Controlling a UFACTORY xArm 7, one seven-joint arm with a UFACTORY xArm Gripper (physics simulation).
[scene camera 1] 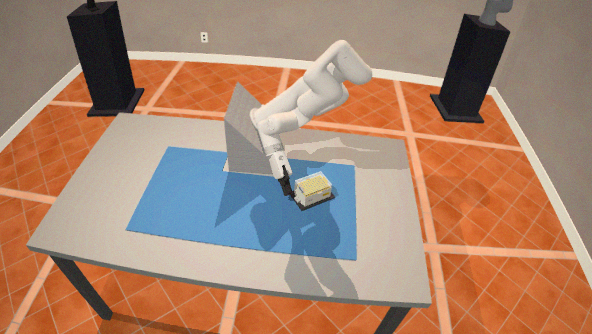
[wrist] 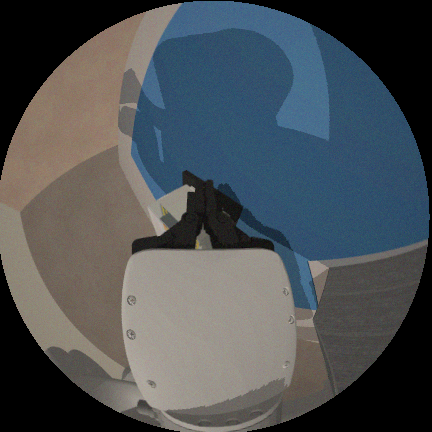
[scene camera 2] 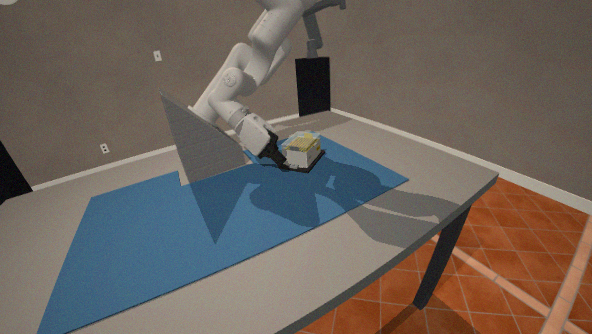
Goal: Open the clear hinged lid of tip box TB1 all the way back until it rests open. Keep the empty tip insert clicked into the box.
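Frame: origin at the arm's base, x ahead, y left, z up, level; centimetres.
Seen in the pictures: gripper, fingertip midpoint: (scene camera 1: 288, 194) (wrist: 202, 190) (scene camera 2: 283, 163); arm's base at its link origin: (scene camera 1: 260, 121) (scene camera 2: 202, 117).
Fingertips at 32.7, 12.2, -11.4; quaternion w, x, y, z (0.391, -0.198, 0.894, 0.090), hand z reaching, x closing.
Offsets run from my fingertips to a thing's middle, as dx, dy, dz. "spot": to the spot under its first point. Level surfaces: height alone.
Tip box TB1 {-2.9, +9.7, +0.3} (scene camera 1: 311, 197) (scene camera 2: 300, 159) (wrist: 175, 202) is a white box on a dark base plate {spot: +4.1, +5.8, -2.8} (scene camera 1: 303, 207) (wrist: 231, 203). Its yellow tip insert {-2.9, +9.7, +2.9} (scene camera 1: 315, 185) (scene camera 2: 302, 144) sits level inside the top. The clear lid {spot: -1.4, +14.9, +4.1} (scene camera 2: 316, 135) lies over the insert and looks down; a slight gap cannot be told. My gripper (scene camera 1: 292, 196) (scene camera 2: 286, 165) (wrist: 202, 190) is shut and empty. Its black fingertips are low at the box's end wall, on the side toward the grey wedge, near the base plate. In the wrist view the fingers hide much of the box, and contact cannot be told.
The box and base plate stand on a blue mat {dz -3.6} (scene camera 1: 175, 190) (scene camera 2: 150, 250) (wrist: 310, 65) on a grey table {dz -3.9} (scene camera 1: 150, 260) (scene camera 2: 240, 300). A tall grey wedge (scene camera 1: 242, 140) (scene camera 2: 200, 145) (wrist: 375, 320) carries the arm and stands behind the gripper.
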